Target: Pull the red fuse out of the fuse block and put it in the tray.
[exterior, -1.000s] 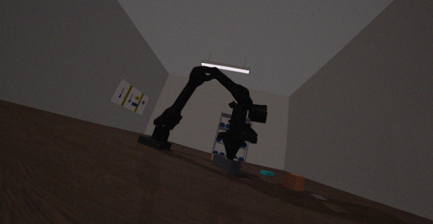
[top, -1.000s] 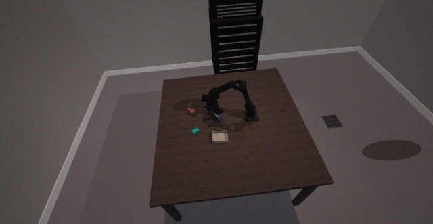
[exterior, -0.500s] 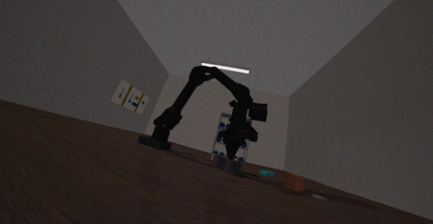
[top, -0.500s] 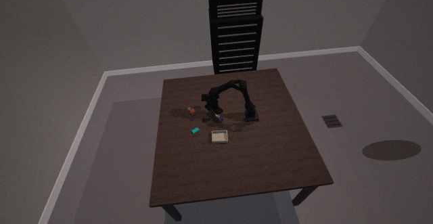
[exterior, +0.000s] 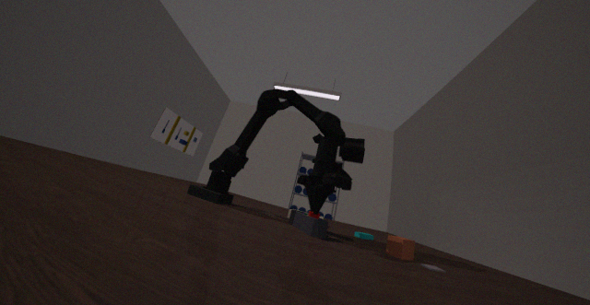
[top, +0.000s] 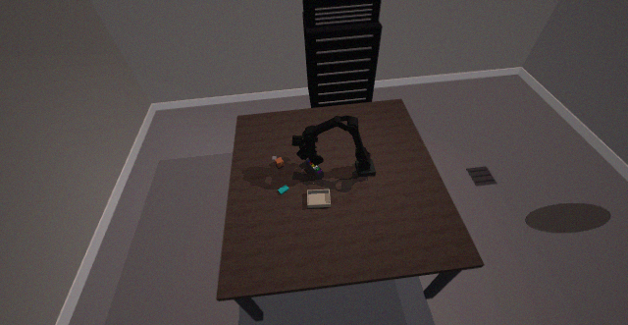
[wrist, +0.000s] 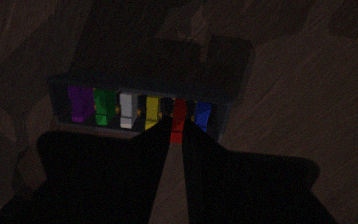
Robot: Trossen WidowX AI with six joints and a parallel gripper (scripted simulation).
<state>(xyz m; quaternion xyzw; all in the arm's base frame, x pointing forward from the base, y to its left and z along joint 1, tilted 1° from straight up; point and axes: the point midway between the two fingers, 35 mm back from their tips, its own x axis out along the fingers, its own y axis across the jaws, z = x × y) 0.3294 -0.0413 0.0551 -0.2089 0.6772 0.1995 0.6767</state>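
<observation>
The tray lies 250 mm to the left of my gripper tip, 40 mm below it and 40 mm behind it. Also, from my gripper tip: red fuse 10 mm below; orange cube 210 mm ahead, 30 mm to the right, 30 mm below; teal block 170 mm to the left, 170 mm ahead, 40 mm below.
</observation>
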